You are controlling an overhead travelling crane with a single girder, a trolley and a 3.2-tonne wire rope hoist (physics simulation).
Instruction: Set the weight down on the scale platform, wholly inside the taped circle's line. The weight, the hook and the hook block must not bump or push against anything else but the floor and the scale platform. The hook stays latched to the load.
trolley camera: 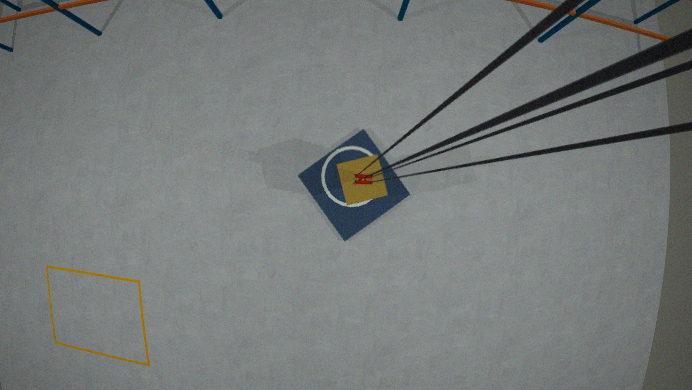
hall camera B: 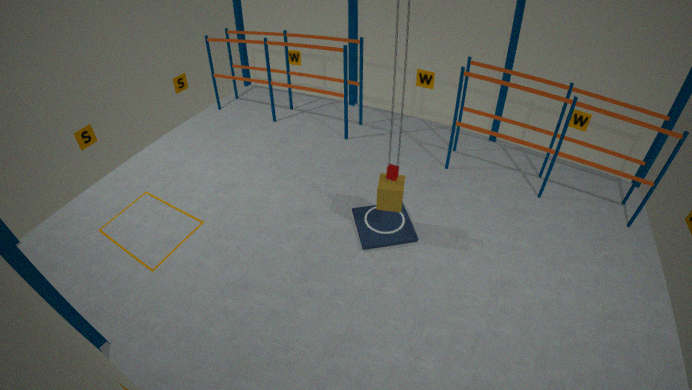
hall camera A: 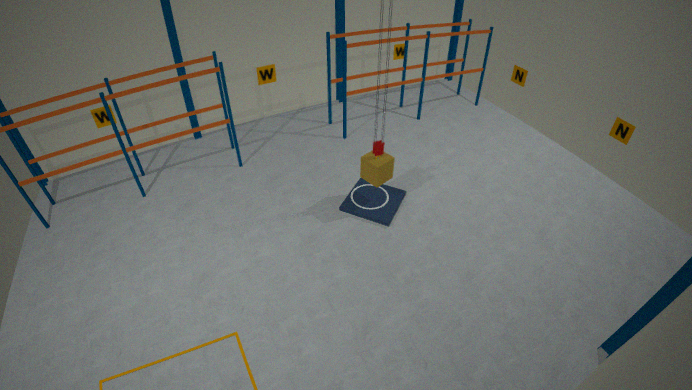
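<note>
The yellow weight (hall camera A: 377, 171) (hall camera B: 390, 195) (trolley camera: 360, 194) hangs upright above the dark blue scale platform (hall camera A: 387, 216) (hall camera B: 368, 242) (trolley camera: 345, 229). The white taped circle (hall camera A: 370, 208) (hall camera B: 384, 233) (trolley camera: 323, 176) shows partly behind it in the hall camera B and trolley views. In the trolley view the weight covers the circle's right side and reaches past its line there. The red hook block (hall camera A: 378, 148) (hall camera B: 392, 172) (trolley camera: 363, 179) is just over the weight's top. My gripper, the hook, is latched to the weight; the hook itself is too small to make out.
A blue and orange rack (hall camera A: 160, 86) (hall camera B: 346, 117) and a second rack (hall camera A: 344, 120) (hall camera B: 450, 145) stand along the W wall, apart from the weight. A yellow floor outline (hall camera A: 170, 357) (hall camera B: 175, 207) (trolley camera: 93, 273) lies away from the platform. Ropes run up from the hook block.
</note>
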